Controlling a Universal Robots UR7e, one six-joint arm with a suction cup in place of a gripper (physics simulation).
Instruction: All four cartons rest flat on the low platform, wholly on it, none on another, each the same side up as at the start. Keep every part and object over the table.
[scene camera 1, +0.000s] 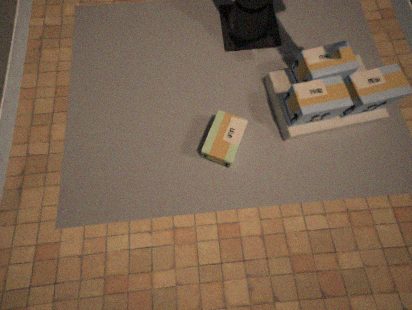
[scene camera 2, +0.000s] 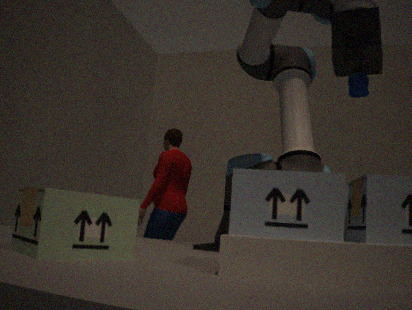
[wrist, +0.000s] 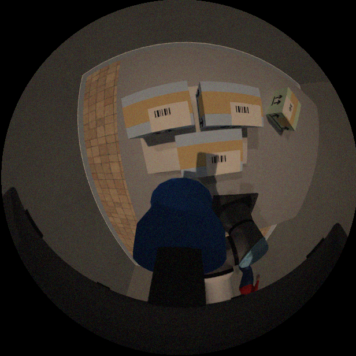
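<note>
A green carton sits upright on the table, apart from the low platform. Three blue cartons are on the platform, arrows up where visible: the front-left one, the right one and the back one. None lies on another. The right one reaches to or past the platform's end; I cannot tell which. My blue suction cup is open and empty, high above the cartons.
The robot's dark base stands behind the platform. A person in a red top is in the background. A tiled strip borders the grey surface.
</note>
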